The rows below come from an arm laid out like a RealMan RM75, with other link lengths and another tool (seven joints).
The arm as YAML. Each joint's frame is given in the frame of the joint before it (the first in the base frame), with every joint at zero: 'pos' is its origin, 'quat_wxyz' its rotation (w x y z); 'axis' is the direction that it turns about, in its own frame. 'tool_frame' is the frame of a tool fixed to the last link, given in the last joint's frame.
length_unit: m
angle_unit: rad
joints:
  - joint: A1
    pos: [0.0, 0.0, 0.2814]
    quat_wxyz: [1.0, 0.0, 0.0, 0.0]
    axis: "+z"
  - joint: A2
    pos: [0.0, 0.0, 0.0]
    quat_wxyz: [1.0, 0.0, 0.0, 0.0]
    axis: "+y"
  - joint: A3
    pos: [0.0, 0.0, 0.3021]
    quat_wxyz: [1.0, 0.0, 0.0, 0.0]
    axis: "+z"
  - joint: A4
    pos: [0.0, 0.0, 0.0]
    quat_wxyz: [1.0, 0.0, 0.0, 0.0]
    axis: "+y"
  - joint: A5
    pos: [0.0, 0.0, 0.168]
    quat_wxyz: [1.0, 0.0, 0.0, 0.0]
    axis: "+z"
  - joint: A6
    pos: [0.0, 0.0, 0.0]
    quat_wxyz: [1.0, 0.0, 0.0, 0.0]
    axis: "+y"
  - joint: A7
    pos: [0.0, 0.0, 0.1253]
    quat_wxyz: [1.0, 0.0, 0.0, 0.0]
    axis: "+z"
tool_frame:
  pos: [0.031, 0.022, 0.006]
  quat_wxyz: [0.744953, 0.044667, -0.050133, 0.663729]
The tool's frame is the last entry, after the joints.
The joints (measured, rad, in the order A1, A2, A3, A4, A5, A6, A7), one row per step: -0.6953, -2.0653, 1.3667, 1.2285, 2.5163, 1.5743, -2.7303; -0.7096, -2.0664, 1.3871, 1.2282, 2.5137, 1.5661, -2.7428; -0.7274, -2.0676, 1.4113, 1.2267, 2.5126, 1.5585, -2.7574; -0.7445, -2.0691, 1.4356, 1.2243, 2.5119, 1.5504, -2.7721; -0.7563, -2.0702, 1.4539, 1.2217, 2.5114, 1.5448, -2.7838; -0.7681, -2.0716, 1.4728, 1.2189, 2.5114, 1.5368, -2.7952; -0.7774, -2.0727, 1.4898, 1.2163, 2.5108, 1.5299, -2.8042; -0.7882, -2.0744, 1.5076, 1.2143, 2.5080, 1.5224, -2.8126; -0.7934, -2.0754, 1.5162, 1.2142, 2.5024, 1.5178, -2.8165; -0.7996, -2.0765, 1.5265, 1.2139, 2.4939, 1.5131, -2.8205; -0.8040, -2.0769, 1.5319, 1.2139, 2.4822, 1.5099, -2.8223; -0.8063, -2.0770, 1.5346, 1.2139, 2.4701, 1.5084, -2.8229
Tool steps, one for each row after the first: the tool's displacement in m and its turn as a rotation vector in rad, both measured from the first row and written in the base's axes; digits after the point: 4 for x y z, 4 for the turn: 0.0062, 0.0014, -0.0032, -0.0034, 0.0045, -0.0156; 0.0132, 0.0028, -0.0070, -0.0091, 0.0126, -0.0334; 0.0198, 0.0038, -0.0111, -0.0147, 0.0210, -0.0499; 0.0241, 0.0043, -0.0141, -0.0192, 0.0277, -0.0599; 0.0285, 0.0048, -0.0174, -0.0223, 0.0343, -0.0713; 0.0320, 0.0050, -0.0203, -0.0258, 0.0401, -0.0812; 0.0365, 0.0050, -0.0235, -0.0304, 0.0437, -0.0942; 0.0394, 0.0047, -0.0251, -0.0334, 0.0408, -0.1014; 0.0430, 0.0042, -0.0271, -0.0386, 0.0362, -0.1097; 0.0462, 0.0037, -0.0283, -0.0436, 0.0270, -0.1151; 0.0485, 0.0031, -0.0289, -0.0487, 0.0170, -0.1174
